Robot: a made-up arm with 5 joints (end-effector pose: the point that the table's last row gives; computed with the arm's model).
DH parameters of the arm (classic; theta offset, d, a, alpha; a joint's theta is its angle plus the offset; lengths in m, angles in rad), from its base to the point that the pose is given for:
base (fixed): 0 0.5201 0.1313 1.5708
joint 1: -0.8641 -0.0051 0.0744 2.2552
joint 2: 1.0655 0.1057 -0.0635 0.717
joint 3: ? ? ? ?
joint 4: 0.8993 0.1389 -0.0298 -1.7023
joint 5: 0 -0.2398 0.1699 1.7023
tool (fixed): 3.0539 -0.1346 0 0
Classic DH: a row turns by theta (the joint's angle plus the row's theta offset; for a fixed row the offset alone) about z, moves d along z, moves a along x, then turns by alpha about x.
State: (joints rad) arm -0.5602 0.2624 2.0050 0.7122 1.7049
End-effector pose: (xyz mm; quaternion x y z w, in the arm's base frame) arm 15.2 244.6 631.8 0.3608 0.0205 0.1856 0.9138
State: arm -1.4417 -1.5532 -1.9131 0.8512 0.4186
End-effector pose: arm 237.5 -256.0 499.0 0.7393 0.6711 -0.0448 0.0320
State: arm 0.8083 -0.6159 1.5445 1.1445 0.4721
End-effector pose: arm 40.7 -276.4 362.3 -0.4056 -0.3226 0.7477 0.4151
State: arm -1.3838 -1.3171 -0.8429 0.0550 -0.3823
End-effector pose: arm 79.5 -75.0 235.8 -0.3157 -0.6964 0.1147 0.6342
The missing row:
joint 3: -0.107 -0.1899 -0.019 -1.653
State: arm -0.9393 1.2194 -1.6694 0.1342 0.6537
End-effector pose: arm 165.4 -16.3 271.2 0.3062 -0.4671 0.8153 0.1525
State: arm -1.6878 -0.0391 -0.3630 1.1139 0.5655
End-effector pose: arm 171.8 -241.0 438.7 0.2233 -0.1835 0.9330 0.2142
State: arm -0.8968 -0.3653 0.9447 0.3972 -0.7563
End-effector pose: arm -61.7 -201.3 794.8 -0.3933 0.3041 0.6420 0.5836
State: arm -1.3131 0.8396 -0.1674 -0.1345 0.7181
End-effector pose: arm 2.5 -36.4 502.4 0.2273 -0.0083 0.7363 0.6373
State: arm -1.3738 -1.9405 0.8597 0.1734 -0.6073
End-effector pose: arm -285.8 -108.6 351.0 -0.0295 -0.2174 0.3276 0.9190
